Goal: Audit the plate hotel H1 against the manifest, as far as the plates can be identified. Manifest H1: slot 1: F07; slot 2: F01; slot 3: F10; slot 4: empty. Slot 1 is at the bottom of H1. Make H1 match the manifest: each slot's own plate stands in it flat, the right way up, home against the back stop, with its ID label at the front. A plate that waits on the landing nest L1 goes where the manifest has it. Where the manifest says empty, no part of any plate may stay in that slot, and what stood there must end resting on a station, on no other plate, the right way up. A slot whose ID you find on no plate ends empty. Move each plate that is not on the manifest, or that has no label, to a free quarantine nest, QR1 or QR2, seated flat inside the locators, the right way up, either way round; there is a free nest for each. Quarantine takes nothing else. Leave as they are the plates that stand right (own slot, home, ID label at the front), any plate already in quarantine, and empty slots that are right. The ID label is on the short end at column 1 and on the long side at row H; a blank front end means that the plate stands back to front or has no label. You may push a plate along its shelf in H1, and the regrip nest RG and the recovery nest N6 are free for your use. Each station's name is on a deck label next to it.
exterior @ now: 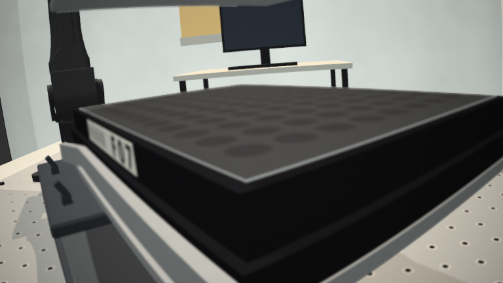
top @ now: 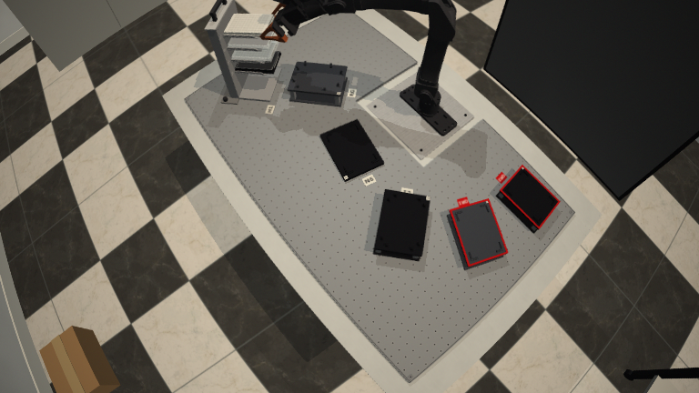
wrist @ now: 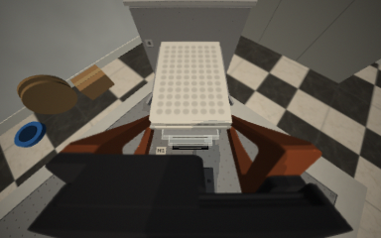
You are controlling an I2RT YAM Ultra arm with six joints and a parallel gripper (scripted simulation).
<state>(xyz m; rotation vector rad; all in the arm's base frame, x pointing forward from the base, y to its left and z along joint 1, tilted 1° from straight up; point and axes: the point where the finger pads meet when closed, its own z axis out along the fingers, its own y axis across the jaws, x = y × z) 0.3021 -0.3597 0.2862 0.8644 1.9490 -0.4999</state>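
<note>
The white well plate lies 40 mm to the right of my hand, 40 mm ahead of it and 10 mm above it. From my hand the other things lie so: clear plate: 100 mm below, 40 mm to the right, 40 mm ahead; then black plate: 150 mm below, 40 mm to the right, 40 mm ahead; then regrip nest RG: 210 mm below, 100 mm to the left, 90 mm behind.
</note>
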